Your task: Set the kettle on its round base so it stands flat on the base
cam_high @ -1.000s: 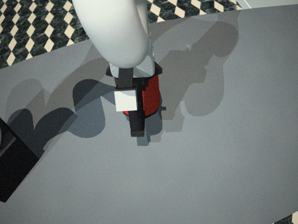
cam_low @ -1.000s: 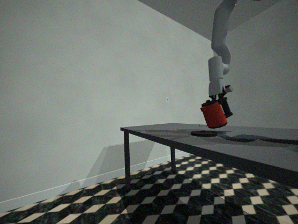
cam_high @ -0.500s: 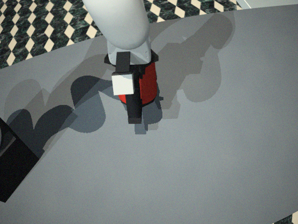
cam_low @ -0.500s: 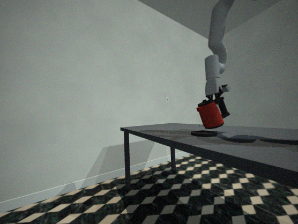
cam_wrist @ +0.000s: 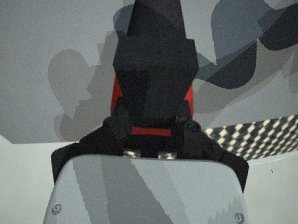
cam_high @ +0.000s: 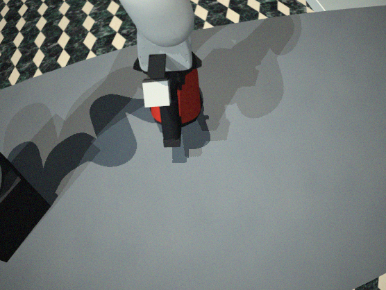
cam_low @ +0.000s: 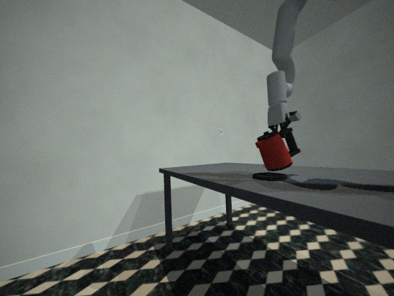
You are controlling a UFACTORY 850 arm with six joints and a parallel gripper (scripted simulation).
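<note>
My hand is 2 cm to the right of the red kettle and 6 cm above it. Also, from my hand: black round base: 1 cm ahead, 8 cm to the left, 20 cm below.
</note>
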